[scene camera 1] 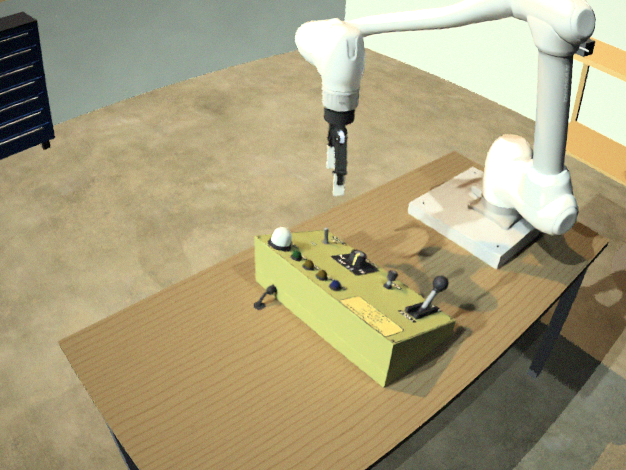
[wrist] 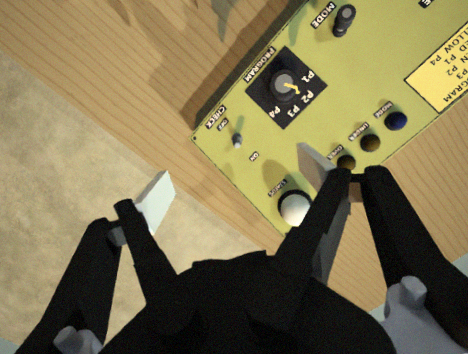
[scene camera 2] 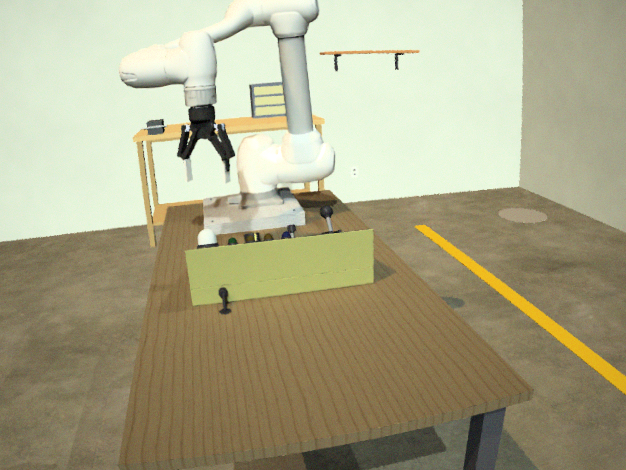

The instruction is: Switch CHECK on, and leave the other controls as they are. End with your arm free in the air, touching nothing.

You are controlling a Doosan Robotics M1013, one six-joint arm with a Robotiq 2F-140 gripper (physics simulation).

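Frame: origin at the arm's base, x ahead, y left, z up, level; millimetres.
Seen in the pictures: gripper, fingertip midpoint: [scene camera 1: 334,180] [wrist: 233,170] [scene camera 2: 207,181]; arm's base, origin of the base link: [scene camera 1: 500,209] [scene camera 2: 260,200].
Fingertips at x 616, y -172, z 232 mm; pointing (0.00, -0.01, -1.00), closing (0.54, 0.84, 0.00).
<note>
Offsets run from my fingertips to a thing's top centre. "*": to the spot under its first point.
The yellow-green control box [scene camera 1: 323,323] [scene camera 2: 283,268] [wrist: 320,112] stands on the table. Its CHECK toggle {dy -5, dx +13, dz -150 mm} [scene camera 1: 326,236] [wrist: 237,140] is a small grey lever between the OFF label {* dy -6, dx -21, dz -213 mm} [wrist: 223,124] and the ON label {* dy -3, dx +59, dz -182 mm} [wrist: 254,156]. In the wrist view its light tip seems to point down the picture, somewhat towards the ON side, but it is too small to be sure of the setting. In scene camera 2 the toggle cannot be made out. My gripper [scene camera 1: 334,177] [scene camera 2: 207,178] [wrist: 233,170] is open and empty, in the air well above the box, touching nothing.
The white STATUS dome {* dy +8, dx +175, dz -103 mm} [scene camera 1: 281,237] [scene camera 2: 206,237] [wrist: 294,208], PROGRAM knob {dy +114, dx +3, dz -161 mm} [scene camera 1: 358,258] [wrist: 284,84], MODE toggle {dy +234, dx -2, dz -153 mm} [scene camera 1: 390,278] [wrist: 345,19] and a ball-topped lever {dy +351, dx -64, dz -121 mm} [scene camera 1: 440,282] [scene camera 2: 326,211] stand up from the box. A small black crank {* dy +25, dx +243, dz -257 mm} [scene camera 1: 265,297] [scene camera 2: 224,300] sticks out of its side.
</note>
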